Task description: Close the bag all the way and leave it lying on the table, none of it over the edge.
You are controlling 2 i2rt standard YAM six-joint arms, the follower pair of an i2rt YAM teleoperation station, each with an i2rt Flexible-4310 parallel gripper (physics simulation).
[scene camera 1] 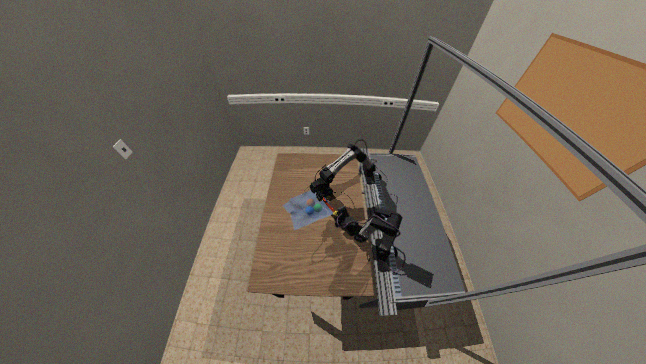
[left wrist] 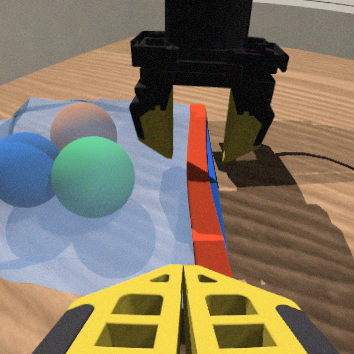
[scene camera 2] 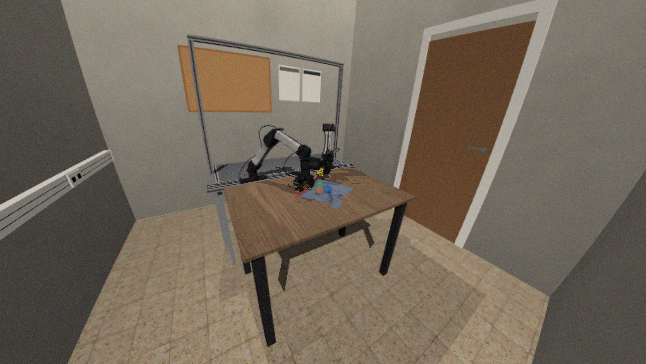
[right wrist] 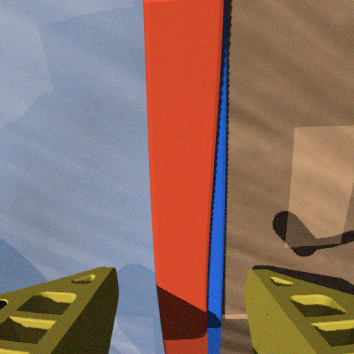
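Note:
The see-through light-blue bag (scene camera 1: pixel 299 220) (scene camera 2: pixel 339 190) (left wrist: pixel 45 267) (right wrist: pixel 75 150) lies on the table with several balls inside. Its red strip (left wrist: pixel 206 215) (right wrist: pixel 182 125) runs along one edge. A blue strip (left wrist: pixel 216 192) (right wrist: pixel 217 270) shows beside it, widening toward the bottom of the right wrist view. My right gripper (left wrist: pixel 196 156) (right wrist: pixel 181 280) is open, one finger on each side of the strips. My left gripper (scene camera 1: pixel 335 213) (scene camera 2: pixel 320 172) (left wrist: pixel 182 276) is shut with nothing visible in it, above the strip's near end, which its fingers hide.
The wooden table (scene camera 1: pixel 310 260) (scene camera 2: pixel 270 220) carries the bag, which lies inside its edges. The two grippers are close together, facing each other over the strip. The green ball (left wrist: pixel 93 176) is nearest the strip. The arms' rail (scene camera 1: pixel 386 300) runs along one table side.

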